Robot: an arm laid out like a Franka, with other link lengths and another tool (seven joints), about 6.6 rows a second.
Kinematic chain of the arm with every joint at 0, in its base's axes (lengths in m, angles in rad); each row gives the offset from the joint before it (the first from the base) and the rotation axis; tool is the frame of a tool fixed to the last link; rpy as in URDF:
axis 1: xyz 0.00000 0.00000 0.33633 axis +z
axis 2: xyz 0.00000 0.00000 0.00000 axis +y
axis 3: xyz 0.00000 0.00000 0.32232 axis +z
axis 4: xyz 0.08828 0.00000 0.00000 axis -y
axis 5: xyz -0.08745 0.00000 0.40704 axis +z
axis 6: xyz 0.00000 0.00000 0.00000 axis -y
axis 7: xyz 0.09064 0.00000 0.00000 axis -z
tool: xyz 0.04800 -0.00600 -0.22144 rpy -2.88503 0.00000 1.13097
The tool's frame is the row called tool.
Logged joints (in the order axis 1, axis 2, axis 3, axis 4, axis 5, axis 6, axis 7), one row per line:
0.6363, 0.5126, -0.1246, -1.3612, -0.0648, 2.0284, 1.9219
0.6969, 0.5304, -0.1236, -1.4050, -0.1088, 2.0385, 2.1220
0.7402, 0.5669, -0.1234, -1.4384, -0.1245, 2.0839, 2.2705
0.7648, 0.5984, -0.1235, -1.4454, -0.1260, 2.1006, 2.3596
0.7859, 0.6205, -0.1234, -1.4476, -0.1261, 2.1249, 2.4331
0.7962, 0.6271, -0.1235, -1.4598, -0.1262, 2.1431, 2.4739
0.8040, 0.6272, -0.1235, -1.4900, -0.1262, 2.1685, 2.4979
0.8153, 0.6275, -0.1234, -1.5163, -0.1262, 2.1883, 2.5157
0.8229, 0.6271, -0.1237, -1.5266, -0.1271, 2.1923, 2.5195
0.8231, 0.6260, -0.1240, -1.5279, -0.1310, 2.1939, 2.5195
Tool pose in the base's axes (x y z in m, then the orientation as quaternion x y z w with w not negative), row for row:
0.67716, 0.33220, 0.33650, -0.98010, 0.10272, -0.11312, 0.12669
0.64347, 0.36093, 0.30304, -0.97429, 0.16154, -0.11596, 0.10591
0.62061, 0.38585, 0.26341, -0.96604, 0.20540, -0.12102, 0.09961
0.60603, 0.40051, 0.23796, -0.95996, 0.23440, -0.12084, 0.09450
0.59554, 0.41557, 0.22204, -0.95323, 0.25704, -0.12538, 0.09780
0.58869, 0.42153, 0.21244, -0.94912, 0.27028, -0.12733, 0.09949
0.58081, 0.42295, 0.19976, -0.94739, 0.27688, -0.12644, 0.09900
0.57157, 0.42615, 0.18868, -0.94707, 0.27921, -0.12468, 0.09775
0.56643, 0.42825, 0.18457, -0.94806, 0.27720, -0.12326, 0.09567
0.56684, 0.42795, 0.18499, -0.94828, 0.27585, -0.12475, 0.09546
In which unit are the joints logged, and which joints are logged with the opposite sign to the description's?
The joints are logged in radians. Opposite sign: none.
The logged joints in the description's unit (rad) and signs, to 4 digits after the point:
0.6363, 0.5126, -0.1246, -1.3612, -0.0648, 2.0284, 1.9219
0.6969, 0.5304, -0.1236, -1.4050, -0.1088, 2.0385, 2.1220
0.7402, 0.5669, -0.1234, -1.4384, -0.1245, 2.0839, 2.2705
0.7648, 0.5984, -0.1235, -1.4454, -0.1260, 2.1006, 2.3596
0.7859, 0.6205, -0.1234, -1.4476, -0.1261, 2.1249, 2.4331
0.7962, 0.6271, -0.1235, -1.4598, -0.1262, 2.1431, 2.4739
0.8040, 0.6272, -0.1235, -1.4900, -0.1262, 2.1685, 2.4979
0.8153, 0.6275, -0.1234, -1.5163, -0.1262, 2.1883, 2.5157
0.8229, 0.6271, -0.1237, -1.5266, -0.1271, 2.1923, 2.5195
0.8231, 0.6260, -0.1240, -1.5279, -0.1310, 2.1939, 2.5195

